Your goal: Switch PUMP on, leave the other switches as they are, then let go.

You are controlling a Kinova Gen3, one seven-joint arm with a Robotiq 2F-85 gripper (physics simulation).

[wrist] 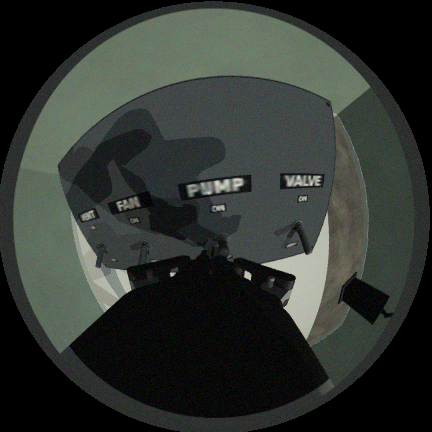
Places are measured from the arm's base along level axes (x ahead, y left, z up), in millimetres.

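Where they show: gripper, fingertip midpoint: (212, 253).
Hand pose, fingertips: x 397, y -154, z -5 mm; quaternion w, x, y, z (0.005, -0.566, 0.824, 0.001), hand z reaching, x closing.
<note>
Things, the pixels of their top centre, and the offset from my fingertips. "*": a spot on its surface instead. Level surfaces: height alone.
- PUMP switch, surface spot: (222, 246) * dx +13, dy -17, dz +31 mm
- VALVE switch, surface spot: (303, 238) * dx -26, dy -128, dz +10 mm
- FAN switch, surface spot: (144, 254) * dx +26, dy +98, dz +5 mm
- VENT switch, surface spot: (101, 256) * dx +44, dy +216, dz +5 mm
- pale surface, its level: dz -107 mm
The dark grey switch panel (270, 125) fills the upper middle of the wrist view. The PUMP switch (222, 246) is below its PUMP label (215, 186) and ON mark; its lower part is partly hidden by the fingers. My gripper (212, 253) is shut and empty, with its tips at the PUMP lever, just left of it in view; whether they touch it I cannot tell. The VALVE switch (303, 238) at the right, the FAN switch (144, 254) and the VENT switch (101, 256) at the left all have levers pointing down, away from their ON marks.
A black box-shaped object (365, 298) is at the lower right, by the brown surface (347, 215). A pale surface (312, 280) lies below the panel. The VALVE lever stands right of the fingers and the FAN lever left of them. Shadows fall across the panel's left half.
</note>
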